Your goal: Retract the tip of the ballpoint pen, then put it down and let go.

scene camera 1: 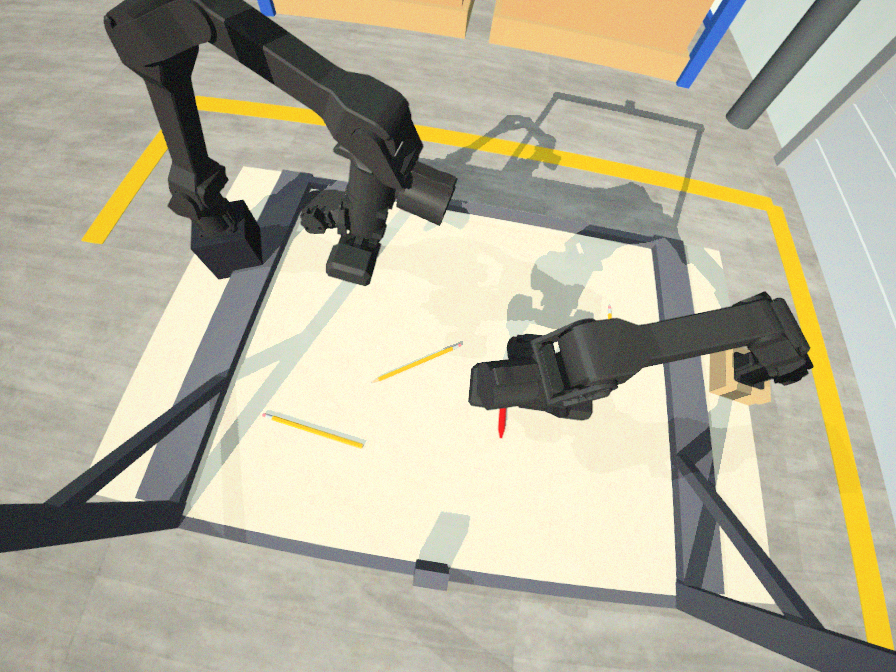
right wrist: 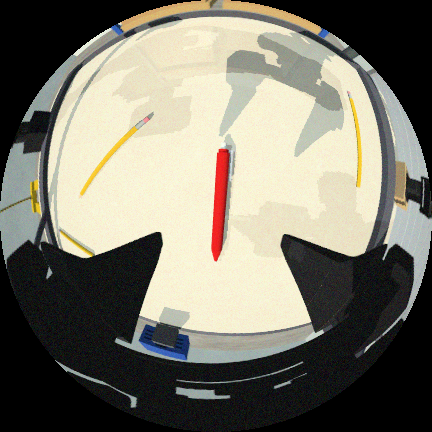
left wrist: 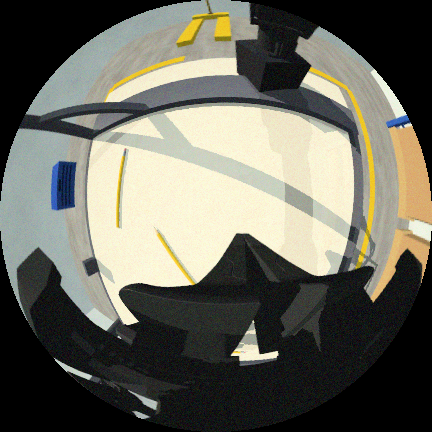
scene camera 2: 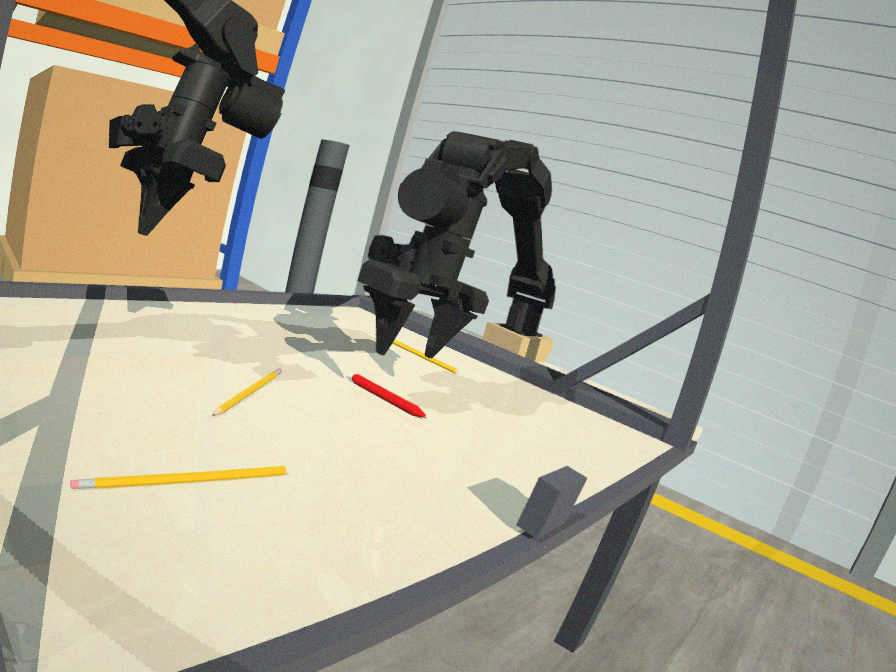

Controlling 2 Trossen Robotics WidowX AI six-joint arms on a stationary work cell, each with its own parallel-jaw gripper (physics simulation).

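Places are measured from the left arm's base along level axes (x ahead, y left, z up), in metres.
Pixels of known places: left gripper, fingertip midpoint: (left wrist: pixel 240 238) (scene camera 2: pixel 142 234); right gripper, fingertip midpoint: (right wrist: pixel 224 240) (scene camera 2: pixel 405 355); left arm's base, origin of the base link: (scene camera 1: pixel 217 223) (left wrist: pixel 273 48); right arm's base, origin of the base link: (scene camera 1: pixel 748 370) (scene camera 2: pixel 521 331).
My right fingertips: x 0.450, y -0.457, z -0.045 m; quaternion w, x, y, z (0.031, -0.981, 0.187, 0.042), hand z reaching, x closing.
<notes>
Ahead of a thing's pixels: the offset from my right fingertips to its top centre. Level surfaces: height alone.
The red ballpoint pen {dx -0.001, dy +0.010, dz -0.047 m} (scene camera 1: pixel 501 421) (scene camera 2: pixel 388 396) (right wrist: pixel 219 195) lies flat on the table {dz -0.061 m} (scene camera 1: pixel 347 499) (scene camera 2: pixel 325 564). Its pale button end is at the top in the right wrist view. Its red cone end is at the bottom, and no point shows beyond the cone. My right gripper (scene camera 2: pixel 406 354) (right wrist: pixel 224 240) is open and empty above the pen, its fingers wide apart on either side and clear of it. In scene camera 1 the arm hides most of the pen. My left gripper (scene camera 2: pixel 144 231) (left wrist: pixel 240 238) is shut and empty, raised far from the pen.
A yellow pencil {dx -0.139, dy +0.127, dz -0.052 m} (scene camera 1: pixel 418 361) (scene camera 2: pixel 247 392) (right wrist: pixel 107 159) lies left of the pen. Another pencil {dx -0.347, dy +0.050, dz -0.054 m} (scene camera 1: pixel 314 430) (scene camera 2: pixel 190 477) (left wrist: pixel 118 200) lies farther left. A third pencil {dx +0.257, dy +0.064, dz -0.054 m} (scene camera 2: pixel 445 366) (right wrist: pixel 359 160) lies near the table's right edge. A grey block {dx -0.201, dy -0.217, dz -0.004 m} (scene camera 1: pixel 431 575) (scene camera 2: pixel 551 502) stands on the front rim.
</notes>
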